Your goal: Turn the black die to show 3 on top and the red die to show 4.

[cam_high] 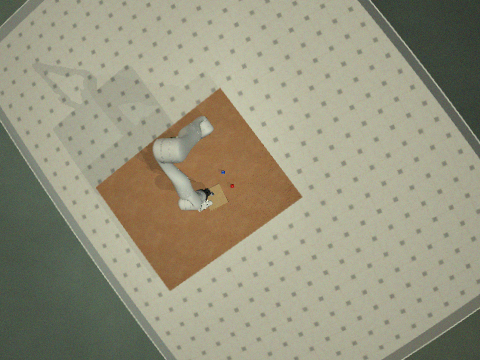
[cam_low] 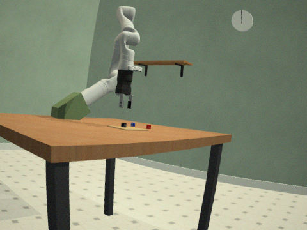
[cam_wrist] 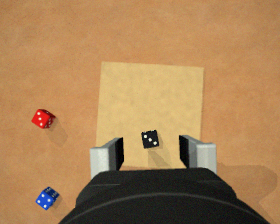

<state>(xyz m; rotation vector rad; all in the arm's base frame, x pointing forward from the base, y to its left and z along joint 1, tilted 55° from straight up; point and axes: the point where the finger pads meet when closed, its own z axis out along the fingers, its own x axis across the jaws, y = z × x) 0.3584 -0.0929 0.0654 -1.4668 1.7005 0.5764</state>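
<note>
The red die lies 30 mm ahead of my hand, 140 mm to the left of it and 100 mm below it. From my hand the other things lie so: tan mat (30 mm ahead, 110 mm below); then blue die (80 mm behind, 150 mm to the left, 100 mm below); then black die (100 mm below).
</note>
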